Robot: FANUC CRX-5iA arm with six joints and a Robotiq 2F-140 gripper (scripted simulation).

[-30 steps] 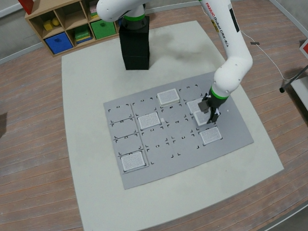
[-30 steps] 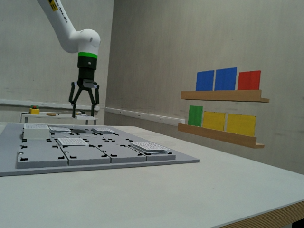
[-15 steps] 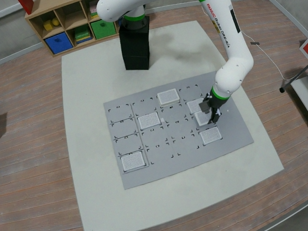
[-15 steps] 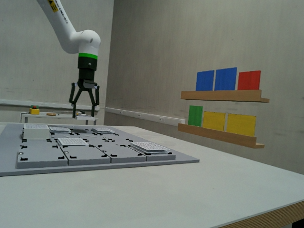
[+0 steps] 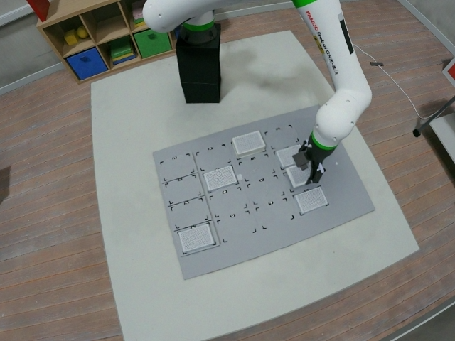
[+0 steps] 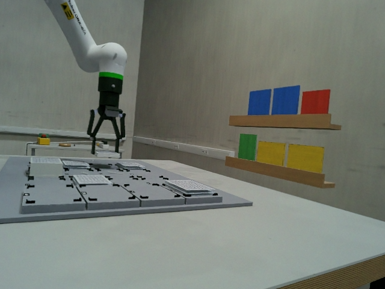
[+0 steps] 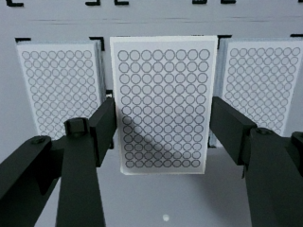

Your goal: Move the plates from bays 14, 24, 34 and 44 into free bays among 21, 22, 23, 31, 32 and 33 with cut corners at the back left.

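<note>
The sealed plate is 10 cm ahead of my hand, 2 cm to the left of it and 7 cm below it. Also, from my hand: sealed deep-well block (18 cm behind, 20 cm to the right, 6 cm below).
</note>
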